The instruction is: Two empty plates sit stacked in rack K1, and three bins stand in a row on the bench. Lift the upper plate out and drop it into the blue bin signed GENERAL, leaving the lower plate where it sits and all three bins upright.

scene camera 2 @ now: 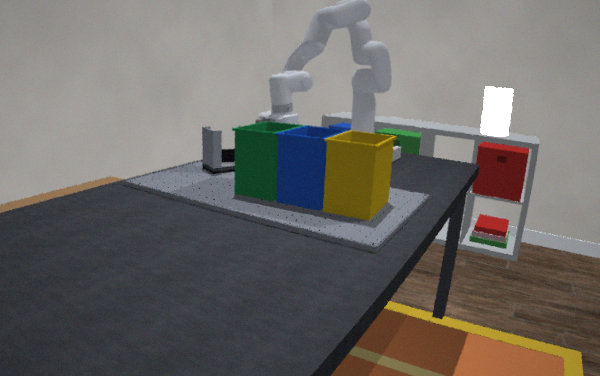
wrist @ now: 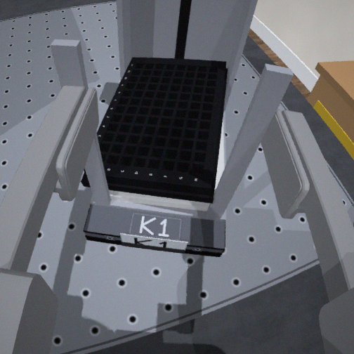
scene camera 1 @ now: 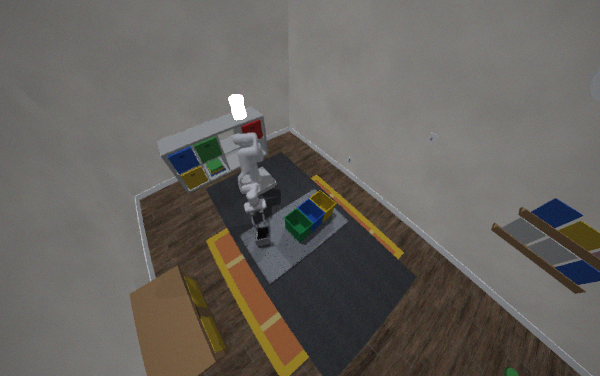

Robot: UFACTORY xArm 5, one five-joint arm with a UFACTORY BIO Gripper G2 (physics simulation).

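Where they show: hand, its tool point: (scene camera 1: 258, 221); arm's base, origin of its link: (scene camera 1: 255, 178).
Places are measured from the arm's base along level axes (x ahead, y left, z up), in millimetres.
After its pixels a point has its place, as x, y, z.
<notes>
Rack K1 (scene camera 1: 263, 242) {652, -184, 40} (scene camera 2: 212, 150) {663, -149, 38} (wrist: 206, 231) stands upright on the perforated board. In the wrist view the black upper plate (wrist: 165, 120) lies between its posts, with a pale edge of the lower plate (wrist: 160, 200) beneath. My gripper (scene camera 1: 259, 224) {498, -152, 77} (wrist: 183, 154) is above the rack, shut to its narrowest with nothing held; its fingers still stand apart, outside the front posts. Its fingertips are hidden behind the bins in scene camera 2. The blue bin (scene camera 1: 311, 214) {592, 276, -26} (scene camera 2: 302, 167) {716, 258, 65} stands upright between the green bin (scene camera 1: 298, 225) {624, 129, -35} (scene camera 2: 256, 162) {745, 129, 59} and the yellow bin (scene camera 1: 323, 204) {573, 408, 7} (scene camera 2: 356, 175) {685, 394, 66}. No GENERAL sign is readable.
The perforated board (scene camera 1: 280, 265) {840, -144, -37} (scene camera 2: 175, 185) {831, -116, -37} (wrist: 132, 300) carries the rack and bins on the dark bench (scene camera 1: 345, 280) {1163, 207, -50} (scene camera 2: 150, 280) {1180, 302, -50}. The rack's tall back wall (wrist: 155, 30) rises behind the plates. A shelf unit (scene camera 1: 210, 125) (scene camera 2: 532, 170) stands behind the arm's base.
</notes>
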